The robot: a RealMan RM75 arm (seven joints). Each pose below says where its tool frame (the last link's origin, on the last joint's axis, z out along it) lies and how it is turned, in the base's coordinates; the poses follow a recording.
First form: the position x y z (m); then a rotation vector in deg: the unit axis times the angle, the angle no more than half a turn.
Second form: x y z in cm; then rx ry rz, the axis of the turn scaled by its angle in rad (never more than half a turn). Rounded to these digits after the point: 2 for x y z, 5 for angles.
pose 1, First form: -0.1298, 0.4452, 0.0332, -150.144, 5.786, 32.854
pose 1, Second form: -12.98, 44.52, 3.32, -2.62051, 0.10098, 0.57341
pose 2, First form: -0.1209, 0.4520, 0.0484, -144.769, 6.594, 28.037
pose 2, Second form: -12.09, 45.20, 4.84, -2.52670, 0.11509, 0.48934
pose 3, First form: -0.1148, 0.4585, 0.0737, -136.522, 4.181, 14.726
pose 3, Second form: -11.48, 45.85, 7.37, -2.38276, 0.07297, 0.25702
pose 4, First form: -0.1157, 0.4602, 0.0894, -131.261, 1.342, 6.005
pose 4, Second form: -11.57, 46.02, 8.94, -2.29094, 0.02342, 0.10481
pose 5, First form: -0.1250, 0.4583, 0.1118, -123.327, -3.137, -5.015
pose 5, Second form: -12.50, 45.83, 11.18, -2.15246, -0.05475, -0.08753
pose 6, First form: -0.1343, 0.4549, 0.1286, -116.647, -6.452, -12.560
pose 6, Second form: -13.43, 45.49, 12.86, -2.03587, -0.11261, -0.21921
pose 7, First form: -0.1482, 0.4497, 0.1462, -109.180, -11.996, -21.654
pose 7, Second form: -14.82, 44.97, 14.62, -1.90555, -0.20937, -0.37793
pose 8, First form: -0.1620, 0.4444, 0.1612, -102.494, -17.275, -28.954
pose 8, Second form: -16.20, 44.44, 16.12, -1.78886, -0.30151, -0.50534
